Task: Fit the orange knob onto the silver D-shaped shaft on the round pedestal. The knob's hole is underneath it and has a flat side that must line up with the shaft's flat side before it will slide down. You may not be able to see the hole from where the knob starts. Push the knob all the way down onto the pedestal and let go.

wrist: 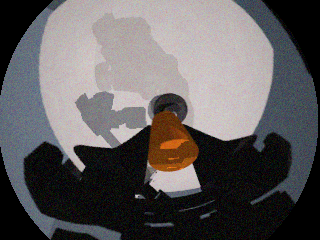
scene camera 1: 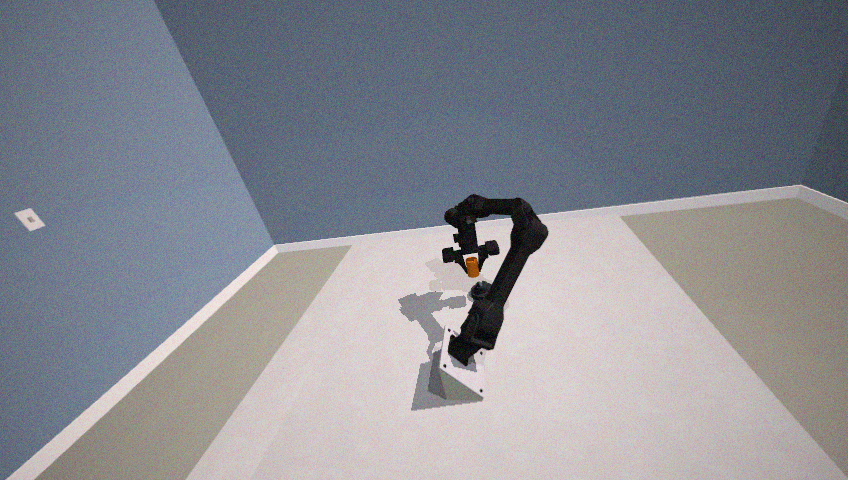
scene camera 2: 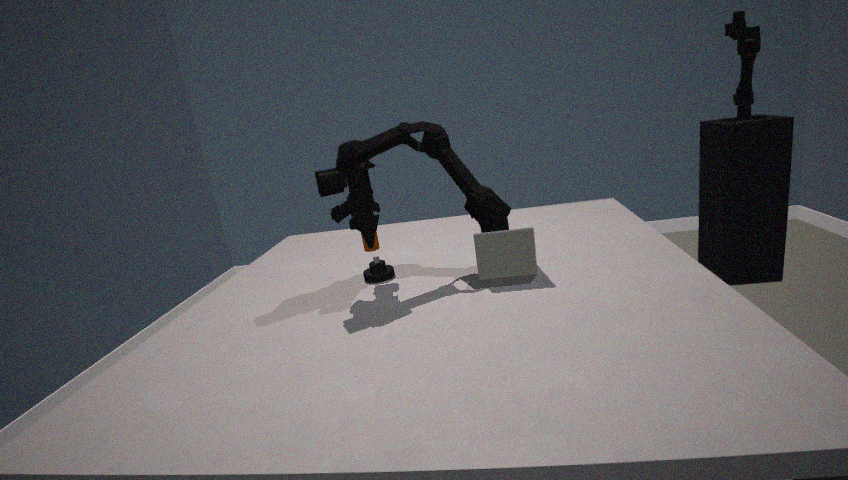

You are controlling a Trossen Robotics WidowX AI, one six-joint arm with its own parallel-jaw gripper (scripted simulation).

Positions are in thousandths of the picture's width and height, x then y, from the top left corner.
Labels:
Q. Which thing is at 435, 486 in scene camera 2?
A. The gripper.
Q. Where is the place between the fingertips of the gripper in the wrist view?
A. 520, 531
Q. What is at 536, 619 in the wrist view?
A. An orange knob.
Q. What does the gripper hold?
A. An orange knob.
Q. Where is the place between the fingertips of the gripper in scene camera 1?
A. At 558, 568

